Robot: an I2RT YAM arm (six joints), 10 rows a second.
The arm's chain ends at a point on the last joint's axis. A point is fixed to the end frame.
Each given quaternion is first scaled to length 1.
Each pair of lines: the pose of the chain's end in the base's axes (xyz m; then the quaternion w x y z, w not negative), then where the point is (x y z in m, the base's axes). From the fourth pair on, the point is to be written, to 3 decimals.
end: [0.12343 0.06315 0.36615 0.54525 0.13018 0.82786 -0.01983]
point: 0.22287 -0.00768 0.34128
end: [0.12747 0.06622 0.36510 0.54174 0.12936 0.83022 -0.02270]
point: 0.22659 -0.00485 0.33965
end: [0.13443 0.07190 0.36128 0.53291 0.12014 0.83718 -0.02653]
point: 0.23382 0.00172 0.33446
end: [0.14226 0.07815 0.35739 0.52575 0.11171 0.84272 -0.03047]
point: 0.242 0.009 0.330
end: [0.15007 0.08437 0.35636 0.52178 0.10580 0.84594 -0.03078]
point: 0.250 0.016 0.328
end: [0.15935 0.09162 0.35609 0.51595 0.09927 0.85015 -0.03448]
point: 0.259 0.023 0.327
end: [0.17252 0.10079 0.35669 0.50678 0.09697 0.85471 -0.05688]
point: 0.271 0.030 0.328
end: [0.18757 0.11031 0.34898 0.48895 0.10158 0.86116 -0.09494]
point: 0.281 0.033 0.320
